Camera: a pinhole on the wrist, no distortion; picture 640 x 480 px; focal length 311.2 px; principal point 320.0 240.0 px. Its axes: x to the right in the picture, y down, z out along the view. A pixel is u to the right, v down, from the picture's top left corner.
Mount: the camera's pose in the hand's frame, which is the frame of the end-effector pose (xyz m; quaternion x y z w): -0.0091 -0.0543 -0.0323 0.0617 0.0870 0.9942 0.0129
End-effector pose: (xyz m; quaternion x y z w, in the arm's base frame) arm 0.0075 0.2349 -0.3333 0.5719 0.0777 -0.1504 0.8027
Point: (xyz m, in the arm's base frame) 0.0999 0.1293 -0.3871
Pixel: 34 271
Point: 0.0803 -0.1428 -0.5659
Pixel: outside the picture
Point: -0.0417 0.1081 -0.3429
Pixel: 391 316
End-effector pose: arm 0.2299 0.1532 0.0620 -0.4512 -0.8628 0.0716 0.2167
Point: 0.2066 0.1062 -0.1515
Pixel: 475 192
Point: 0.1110 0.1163 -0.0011
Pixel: 312 380
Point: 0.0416 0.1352 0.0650
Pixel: outside the picture
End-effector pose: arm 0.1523 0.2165 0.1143 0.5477 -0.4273 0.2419 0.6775
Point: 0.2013 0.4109 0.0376
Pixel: behind the camera
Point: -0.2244 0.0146 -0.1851
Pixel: outside the picture
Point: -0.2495 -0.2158 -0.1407
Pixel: 572 234
